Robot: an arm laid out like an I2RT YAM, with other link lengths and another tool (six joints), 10 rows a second.
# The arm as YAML. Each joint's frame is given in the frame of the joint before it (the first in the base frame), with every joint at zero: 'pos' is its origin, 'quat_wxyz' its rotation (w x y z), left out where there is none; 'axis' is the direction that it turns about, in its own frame. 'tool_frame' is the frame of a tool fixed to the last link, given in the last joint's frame.
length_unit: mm
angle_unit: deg
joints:
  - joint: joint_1
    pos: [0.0, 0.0, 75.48]
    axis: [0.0, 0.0, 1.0]
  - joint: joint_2
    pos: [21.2, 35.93, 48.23]
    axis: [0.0, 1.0, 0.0]
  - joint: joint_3
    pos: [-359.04, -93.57, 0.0]
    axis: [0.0, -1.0, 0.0]
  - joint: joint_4
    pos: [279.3, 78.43, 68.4]
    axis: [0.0, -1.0, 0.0]
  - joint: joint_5
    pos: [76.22, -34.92, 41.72]
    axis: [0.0, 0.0, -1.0]
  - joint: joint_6
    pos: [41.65, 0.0, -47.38]
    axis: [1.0, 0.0, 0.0]
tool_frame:
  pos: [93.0, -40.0, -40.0]
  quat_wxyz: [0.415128, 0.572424, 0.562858, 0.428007]
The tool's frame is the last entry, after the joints.
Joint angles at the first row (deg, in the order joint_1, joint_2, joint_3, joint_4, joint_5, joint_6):
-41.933, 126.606, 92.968, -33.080, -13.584, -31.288
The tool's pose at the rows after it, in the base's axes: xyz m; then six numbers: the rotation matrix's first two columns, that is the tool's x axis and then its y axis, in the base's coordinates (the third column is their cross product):
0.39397 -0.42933 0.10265 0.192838 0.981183 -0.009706 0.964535 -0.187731 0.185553
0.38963 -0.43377 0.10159 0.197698 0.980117 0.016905 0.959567 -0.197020 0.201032
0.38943 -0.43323 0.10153 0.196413 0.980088 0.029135 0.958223 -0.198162 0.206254
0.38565 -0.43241 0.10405 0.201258 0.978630 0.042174 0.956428 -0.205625 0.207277
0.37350 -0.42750 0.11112 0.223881 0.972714 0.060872 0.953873 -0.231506 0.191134
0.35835 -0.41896 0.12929 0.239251 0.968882 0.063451 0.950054 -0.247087 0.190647
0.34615 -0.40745 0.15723 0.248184 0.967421 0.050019 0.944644 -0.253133 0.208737
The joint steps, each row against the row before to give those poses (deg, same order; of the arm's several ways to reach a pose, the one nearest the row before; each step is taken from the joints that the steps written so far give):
-2.120, 0.809, 0.940, 0.436, -0.525, -0.088
-1.093, 0.132, 0.155, -0.109, -1.945, -0.022
-0.174, -0.023, 0.020, -0.152, -0.787, 0.089
-0.372, -0.459, -0.175, -0.591, -0.634, 0.196
-0.569, -1.552, -0.940, -1.726, -0.065, 0.852
-0.523, -3.475, -2.186, -1.268, 0.044, 0.416
-0.044, -4.612, -2.119, -1.050, 0.284, 0.480

